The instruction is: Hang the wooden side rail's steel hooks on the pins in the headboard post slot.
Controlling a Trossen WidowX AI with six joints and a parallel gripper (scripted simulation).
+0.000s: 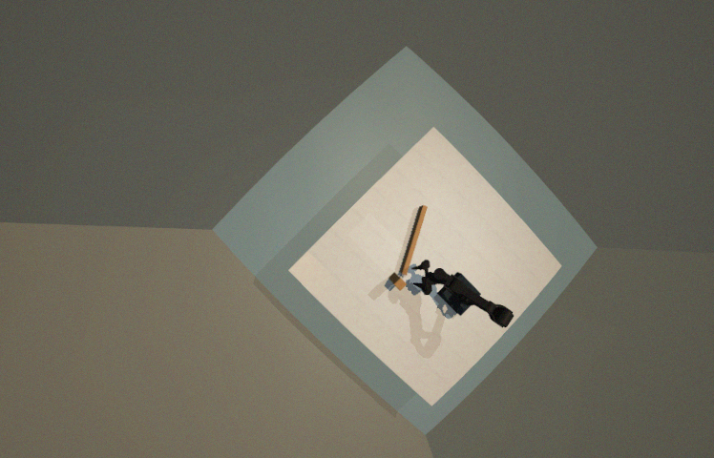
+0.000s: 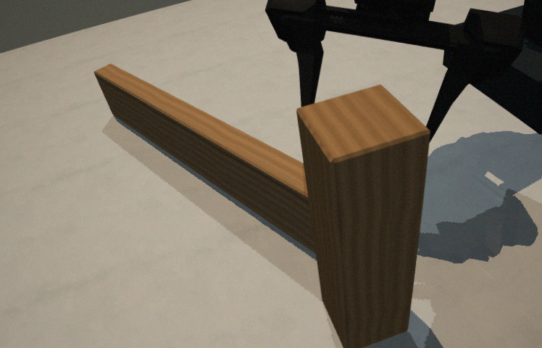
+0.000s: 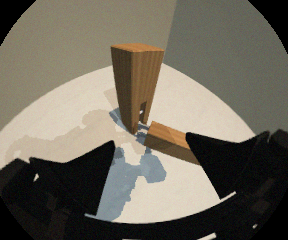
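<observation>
The wooden headboard post is 20 mm ahead of my gripper tip, 80 mm to the left of it and 20 mm below it.
</observation>
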